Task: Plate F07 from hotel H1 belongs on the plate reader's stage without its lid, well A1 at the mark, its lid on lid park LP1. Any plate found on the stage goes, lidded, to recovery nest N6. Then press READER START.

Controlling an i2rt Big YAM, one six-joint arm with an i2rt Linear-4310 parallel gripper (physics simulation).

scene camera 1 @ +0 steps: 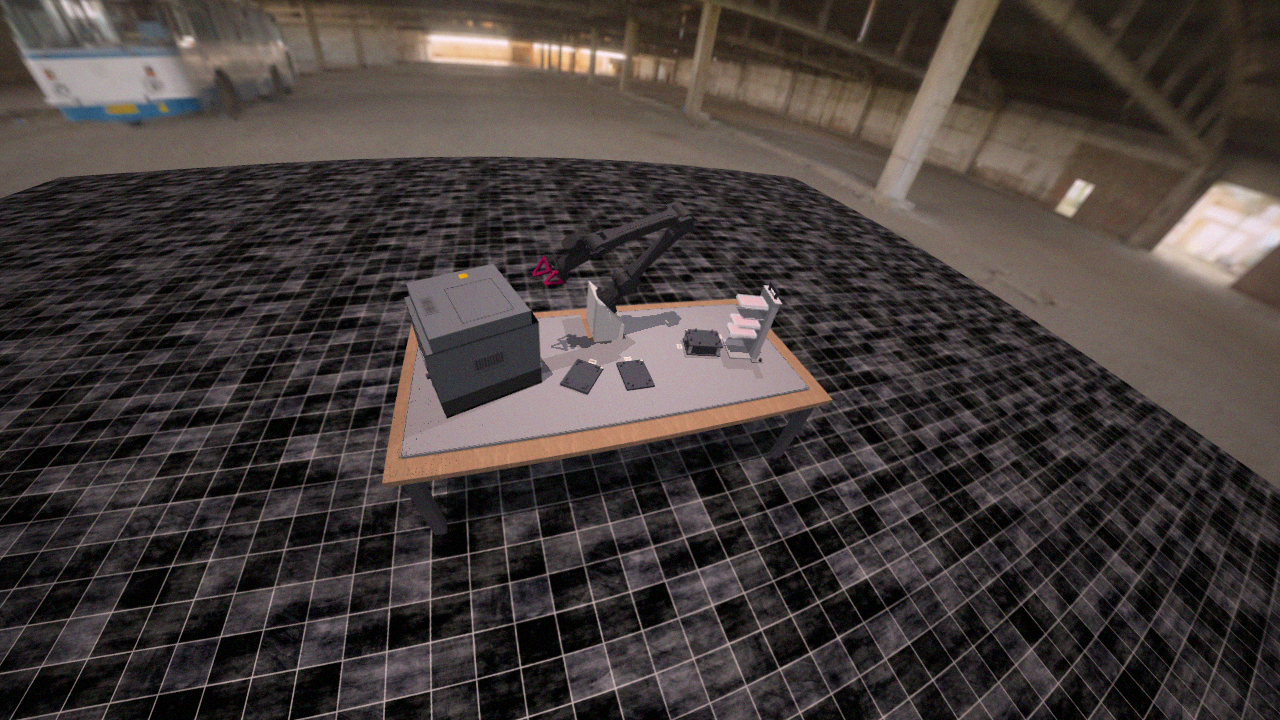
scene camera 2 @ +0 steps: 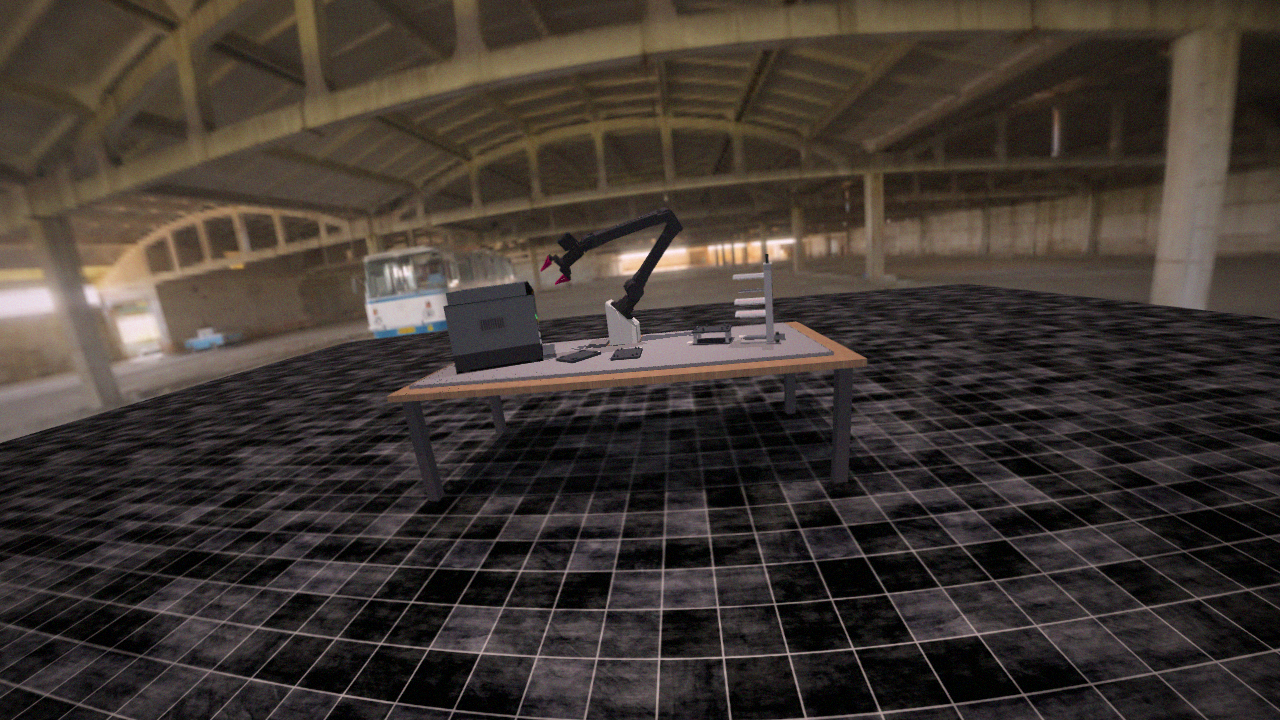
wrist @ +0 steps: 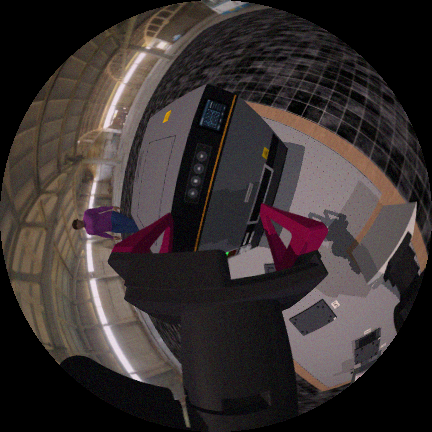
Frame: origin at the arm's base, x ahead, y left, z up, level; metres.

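Seen in the pictures: gripper, fingertip midpoint: [scene camera 1: 538, 279] [scene camera 2: 548, 277] [wrist: 216, 212]; arm's base, origin of the base link: [scene camera 1: 605, 301] [scene camera 2: 621, 311] [wrist: 395, 257].
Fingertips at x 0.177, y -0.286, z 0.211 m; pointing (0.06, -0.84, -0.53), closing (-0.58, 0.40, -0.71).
Offsets run from my fingertips to a thing's top centre. "pt": to the spot under its first point.
My gripper [scene camera 1: 546, 272] [scene camera 2: 553, 271] [wrist: 216, 212] is open and empty, raised in the air beside the plate reader @(dx +0.104, dy -0.244, dz -0.005 m) [scene camera 1: 487, 344] [scene camera 2: 494, 329] [wrist: 232, 165]. The reader's front shows a button panel @(pt dx +0.012, dy -0.097, dz -0.032 m) [wrist: 196, 172] with several round buttons, and a dark slot lower down. Its stage and any plate on it cannot be made out. The hotel [scene camera 1: 768, 324] [scene camera 2: 768, 304] stands at the right with pale plates [scene camera 1: 743, 320] on its shelves; which is F07 cannot be read. Two flat dark pads @(pt dx +0.168, dy +0.164, dz -0.346 m) [scene camera 1: 581, 376] @(pt dx +0.161, dy +0.389, dz -0.348 m) [scene camera 1: 635, 374] lie mid-table; their labels are too small to read.
A dark raised holder [scene camera 1: 702, 341] [scene camera 2: 712, 334] [wrist: 367, 346] stands between the pads and the hotel. The arm's pale base [scene camera 1: 603, 315] [scene camera 2: 621, 325] is at the table's back edge. The wooden table rim @(pt dx +0.441, dy +0.311, dz -0.371 m) [scene camera 1: 626, 432] surrounds the grey top. A person [wrist: 100, 221] stands beyond the reader.
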